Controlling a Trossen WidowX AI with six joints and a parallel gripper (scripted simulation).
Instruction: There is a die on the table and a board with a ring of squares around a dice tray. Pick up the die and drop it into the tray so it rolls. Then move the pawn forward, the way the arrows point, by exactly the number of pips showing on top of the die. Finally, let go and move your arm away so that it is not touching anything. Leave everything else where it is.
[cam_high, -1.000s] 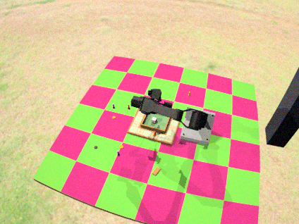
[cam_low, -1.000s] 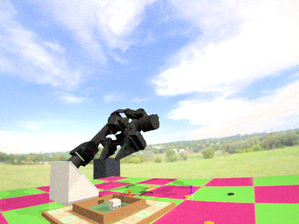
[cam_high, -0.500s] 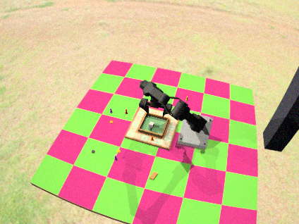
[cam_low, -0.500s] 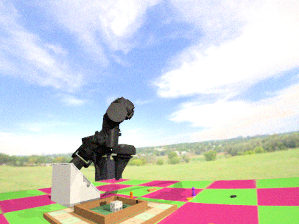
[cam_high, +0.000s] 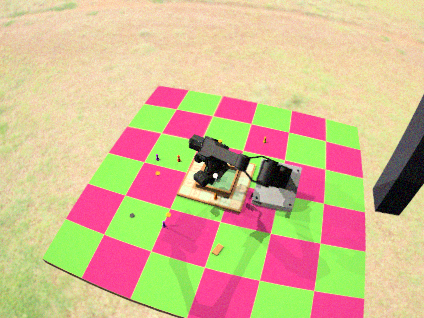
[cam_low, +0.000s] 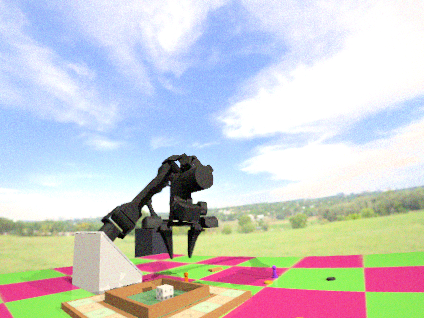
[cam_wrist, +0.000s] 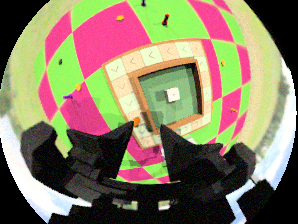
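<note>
The orange pawn is 10 mm behind my gripper tip, 30 mm to the left of it and 60 mm below it. Round my gripper tip: red pawn: 210 mm ahead, 150 mm to the right, 70 mm below; then green dice tray: 80 mm to the right, 80 mm below; then white die: 20 mm ahead, 70 mm to the right, 60 mm below.
</note>
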